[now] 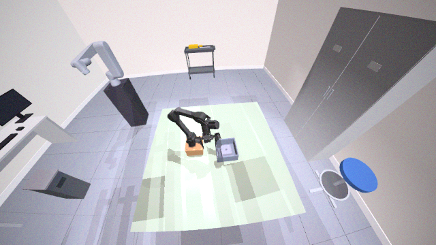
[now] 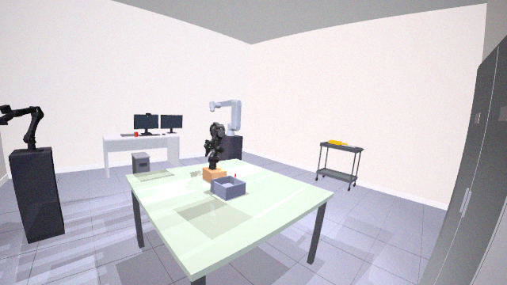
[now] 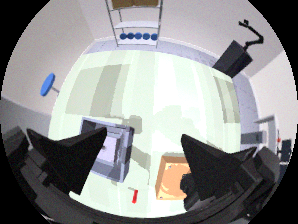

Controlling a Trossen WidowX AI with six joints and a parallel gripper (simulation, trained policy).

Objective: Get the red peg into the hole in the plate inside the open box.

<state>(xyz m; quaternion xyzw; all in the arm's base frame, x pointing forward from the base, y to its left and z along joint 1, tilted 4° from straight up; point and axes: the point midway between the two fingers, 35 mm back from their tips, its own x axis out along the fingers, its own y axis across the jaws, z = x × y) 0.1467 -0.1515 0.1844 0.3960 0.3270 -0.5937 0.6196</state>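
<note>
Now: the red peg 3 cm ahead of my gripper tip, 27 cm to the left of it and 21 cm below it. Round my gripper tip: plate 15 cm ahead, 7 cm to the left, 21 cm below; then grey box 15 cm ahead, 7 cm to the left, 23 cm below.
</note>
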